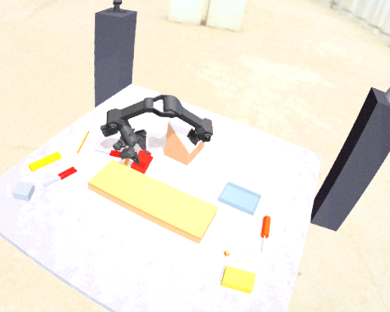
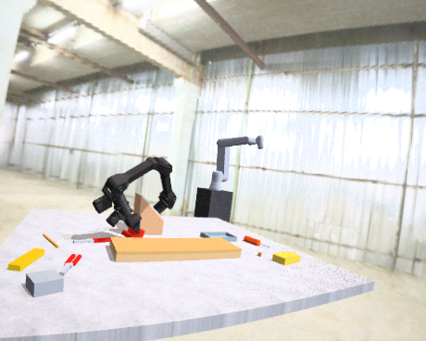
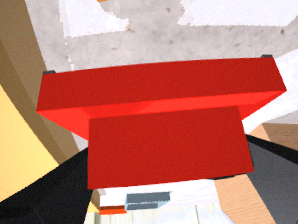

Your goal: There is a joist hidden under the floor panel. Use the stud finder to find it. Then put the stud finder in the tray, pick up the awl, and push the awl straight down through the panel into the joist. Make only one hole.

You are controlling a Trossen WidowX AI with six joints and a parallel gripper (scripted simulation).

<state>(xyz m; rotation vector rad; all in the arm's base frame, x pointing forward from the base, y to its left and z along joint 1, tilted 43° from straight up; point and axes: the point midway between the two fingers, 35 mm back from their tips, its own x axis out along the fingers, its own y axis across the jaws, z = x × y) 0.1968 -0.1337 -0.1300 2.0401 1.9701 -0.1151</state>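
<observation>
Right now my gripper tip is 8 cm to the left of the awl, 4 cm past it and 4 cm above it. Also, from my gripper tip: pencil (34 cm to the right, 4 cm below, 1 cm behind); then red stud finder (2 cm behind); then yellow bar (41 cm to the right, 21 cm ahead, 4 cm below).
</observation>
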